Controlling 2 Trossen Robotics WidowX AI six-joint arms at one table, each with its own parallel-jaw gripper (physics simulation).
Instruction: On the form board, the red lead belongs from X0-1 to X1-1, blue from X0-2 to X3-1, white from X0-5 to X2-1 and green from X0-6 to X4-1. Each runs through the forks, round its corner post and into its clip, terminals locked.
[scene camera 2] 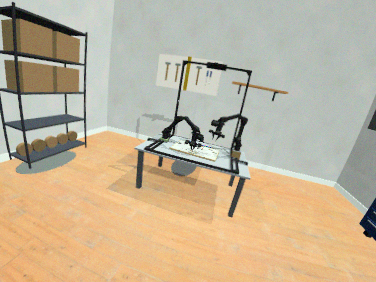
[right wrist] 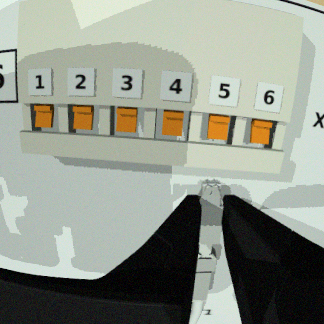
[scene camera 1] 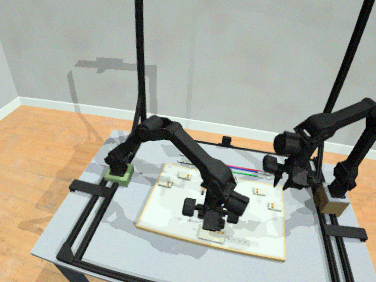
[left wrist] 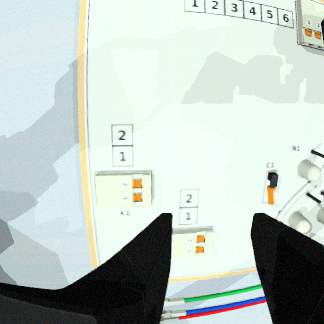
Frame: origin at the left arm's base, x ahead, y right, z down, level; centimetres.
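Seen in the pictures: left gripper, between the fingertips: [scene camera 2: 213,140] [scene camera 1: 278,188] [left wrist: 212,223]; right gripper, between the fingertips: [scene camera 2: 191,150] [right wrist: 209,205]; left arm's base, origin of its link: [scene camera 2: 236,149] [scene camera 1: 336,192]; right arm's base, origin of its link: [scene camera 2: 164,137] [scene camera 1: 118,170].
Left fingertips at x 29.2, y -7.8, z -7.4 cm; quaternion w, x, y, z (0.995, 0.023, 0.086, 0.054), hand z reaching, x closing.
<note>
Offsets run from my left fingertips to a thing's top centre. "spot": to the spot under its first point.
My right gripper [right wrist: 209,205] [scene camera 2: 193,146] is shut on the metal terminal of the white lead {spot: dx +21.8, dy -0.5, dz +15.1 cm} [right wrist: 198,306]. The terminal's tip points at the X0 block {spot: dx +23.0, dy -11.9, dz +14.8 cm} [right wrist: 245,55] [left wrist: 310,37], a little short of its front edge and roughly below slot 5 in the right wrist view. My left gripper [left wrist: 212,223] [scene camera 2: 216,136] is partly open and empty, above the board's X1 block {spot: dx -5.3, dy +3.6, dz +14.8 cm} [left wrist: 112,189] side. The green lead {spot: dx +6.5, dy +22.4, dz +17.0 cm} [left wrist: 225,293], blue lead {spot: dx +6.6, dy +25.1, dz +17.1 cm} [left wrist: 225,305] and red lead {spot: dx +5.8, dy +26.0, dz +16.9 cm} [left wrist: 220,313] lie side by side beyond the board's edge. Their far ends are hidden in the left wrist view.
The form board [scene camera 1: 165,220] lies on the table [scene camera 1: 90,240]. A second two-way block {dx +1.5, dy +11.2, dz +14.7 cm} [left wrist: 185,243] sits near X1. Clip C1 {spot: dx +10.9, dy +6.1, dz +14.8 cm} [left wrist: 271,187] and white round posts {dx +15.9, dy +4.9, dz +12.9 cm} [left wrist: 309,170] stand at the right of the left wrist view. Black frame rails [scene camera 1: 95,220] edge the table.
</note>
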